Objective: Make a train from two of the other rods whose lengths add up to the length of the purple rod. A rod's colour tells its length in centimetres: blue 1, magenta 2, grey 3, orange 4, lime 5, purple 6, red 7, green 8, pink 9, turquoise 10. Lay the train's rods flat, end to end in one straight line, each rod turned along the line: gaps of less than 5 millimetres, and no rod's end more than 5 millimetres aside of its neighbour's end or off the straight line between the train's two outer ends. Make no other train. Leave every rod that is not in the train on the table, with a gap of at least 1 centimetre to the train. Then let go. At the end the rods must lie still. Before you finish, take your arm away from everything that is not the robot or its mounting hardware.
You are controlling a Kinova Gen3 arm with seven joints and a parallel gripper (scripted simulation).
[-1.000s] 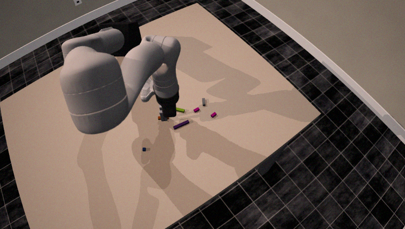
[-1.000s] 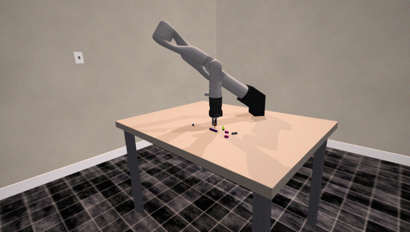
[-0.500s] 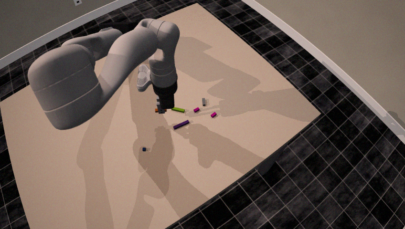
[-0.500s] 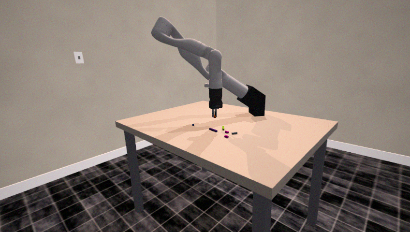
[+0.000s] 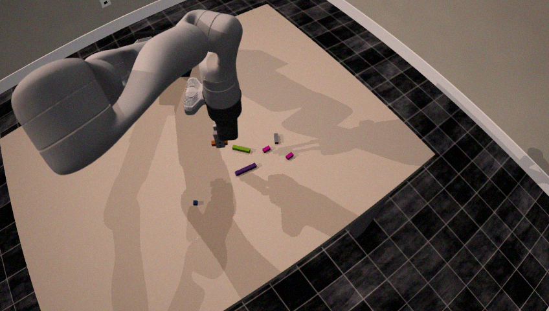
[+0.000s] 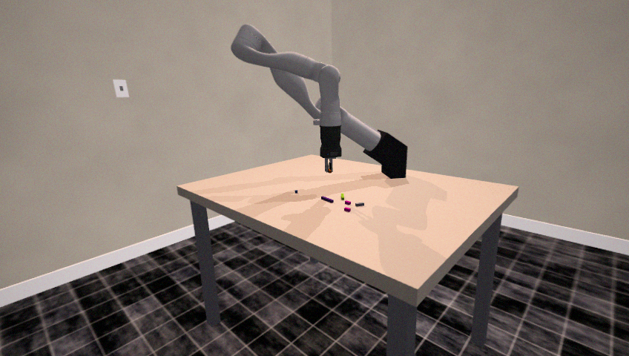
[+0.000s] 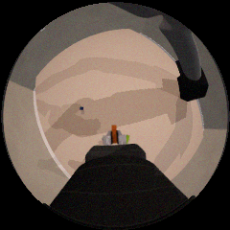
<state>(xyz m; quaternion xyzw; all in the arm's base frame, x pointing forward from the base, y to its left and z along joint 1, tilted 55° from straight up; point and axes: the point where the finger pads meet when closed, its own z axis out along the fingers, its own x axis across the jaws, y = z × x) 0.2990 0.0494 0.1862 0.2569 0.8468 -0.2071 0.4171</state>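
The grey rod lies 140 mm to the left of my hand, 110 mm below it and 70 mm ahead of it. The rest, counted from my hand: lime rod: 110 mm below, 60 mm to the left, 10 mm ahead; purple rod: 110 mm below, 60 mm ahead, 20 mm to the left; orange rod: 10 mm below.
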